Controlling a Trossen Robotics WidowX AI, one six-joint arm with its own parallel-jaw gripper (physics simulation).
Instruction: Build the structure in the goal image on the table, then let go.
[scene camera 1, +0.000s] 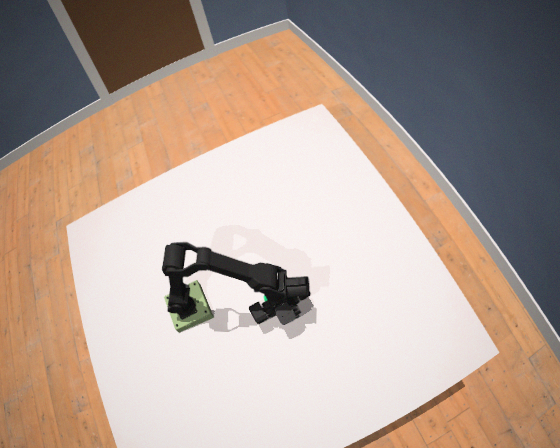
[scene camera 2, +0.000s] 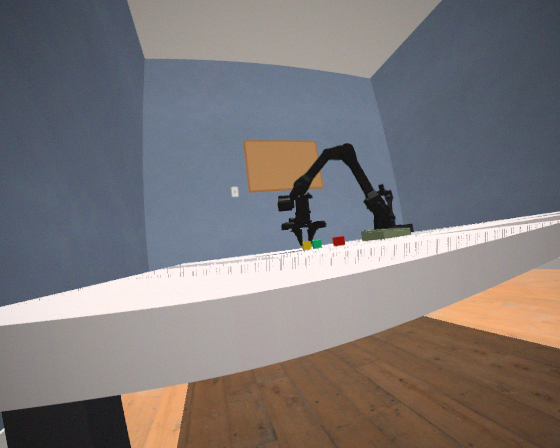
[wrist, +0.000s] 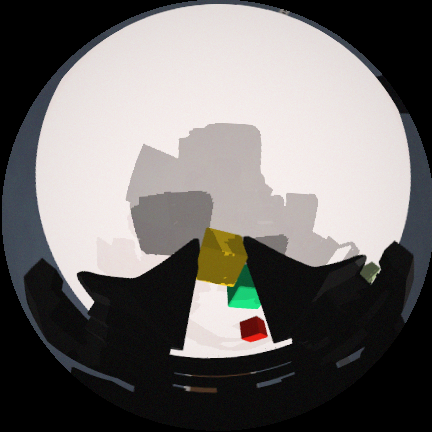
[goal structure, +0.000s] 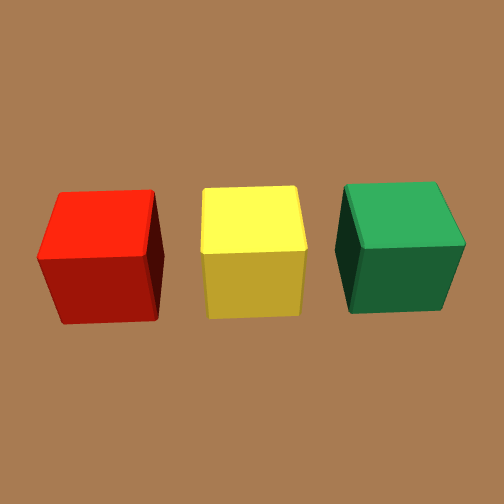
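Pixels of known places: gripper, fingertip midpoint: (scene camera 2: 305, 245) (wrist: 220, 242); arm's base, origin of the base link: (scene camera 1: 186, 308) (scene camera 2: 383, 229).
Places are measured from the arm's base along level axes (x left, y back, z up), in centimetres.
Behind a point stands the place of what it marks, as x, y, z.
Observation:
A yellow cube (wrist: 221, 257) @[-14.4, -29.5, -0.2] (scene camera 2: 307, 245) @[-11.6, -30.0, -1.9] rests on the white table (scene camera 1: 332, 191) @[19.6, -64.9, -3.6], touching or almost touching a green cube (wrist: 243, 296) @[-9.9, -27.4, -0.3] (scene camera 2: 316, 244) @[-7.9, -27.7, -2.0] on its arm-base side. A red cube (wrist: 252, 329) @[1.2, -24.2, -1.3] (scene camera 2: 339, 241) @[4.6, -24.5, -2.0] lies apart, nearer the base. My gripper (wrist: 220, 242) @[-14.6, -29.5, -2.0] (scene camera 2: 306, 239) @[-14.6, -29.5, -2.0] (scene camera 1: 275, 312) @[-14.6, -29.5, -2.0] points straight down at table level and is shut on the yellow cube, one finger on each side. In scene camera 1 the arm hides the cubes, except a sliver of the green cube (scene camera 1: 264, 297) @[-8.1, -25.6, -0.2].
The arm's green base plate (scene camera 1: 199, 313) @[-4.0, -3.7, 0.4] (scene camera 2: 386, 233) @[8.2, -6.0, -1.6] (wrist: 369, 271) @[-5.7, 0.9, -1.2] sits on the table behind the cubes. The white table top (scene camera 2: 243, 276) @[55.6, -65.2, -3.6] spreads widely around, with wooden floor (scene camera 1: 189, 111) beyond its edges.

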